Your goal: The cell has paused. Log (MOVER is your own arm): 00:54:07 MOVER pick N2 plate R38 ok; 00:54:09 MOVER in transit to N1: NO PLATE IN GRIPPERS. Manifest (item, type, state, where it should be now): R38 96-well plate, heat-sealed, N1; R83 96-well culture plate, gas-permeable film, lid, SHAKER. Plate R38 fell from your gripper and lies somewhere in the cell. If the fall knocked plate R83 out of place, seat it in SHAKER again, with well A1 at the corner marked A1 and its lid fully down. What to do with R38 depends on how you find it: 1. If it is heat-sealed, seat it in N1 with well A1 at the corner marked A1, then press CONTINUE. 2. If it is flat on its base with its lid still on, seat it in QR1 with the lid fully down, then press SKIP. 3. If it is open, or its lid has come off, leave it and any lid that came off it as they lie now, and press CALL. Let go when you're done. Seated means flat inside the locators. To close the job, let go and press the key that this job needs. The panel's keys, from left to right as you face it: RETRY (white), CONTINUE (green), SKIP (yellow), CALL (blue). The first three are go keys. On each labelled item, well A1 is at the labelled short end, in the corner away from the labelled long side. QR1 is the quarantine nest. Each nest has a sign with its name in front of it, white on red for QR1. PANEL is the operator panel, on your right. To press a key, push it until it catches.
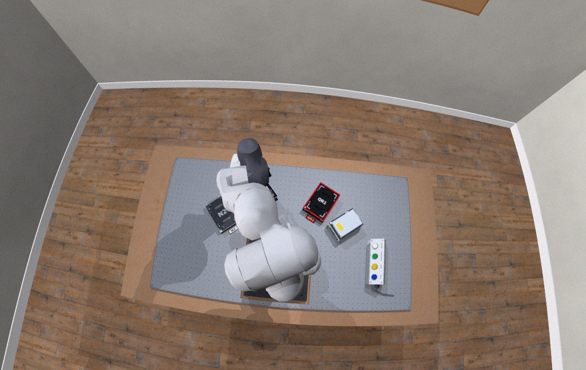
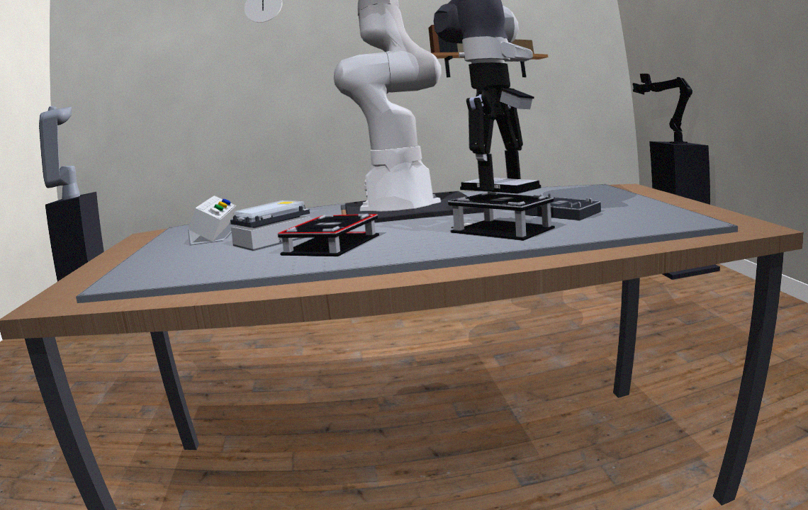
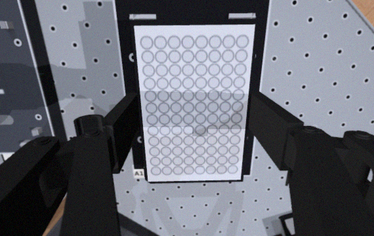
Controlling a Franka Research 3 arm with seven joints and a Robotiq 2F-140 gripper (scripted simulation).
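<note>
The plate R38 is 2 cm below my hand. Also, from my hand: N1 nest (5 cm below); then QR1 nest (32 cm to the right, 7 cm below, 2 cm behind); then retry key (58 cm to the right, 23 cm behind, 4 cm below).
</note>
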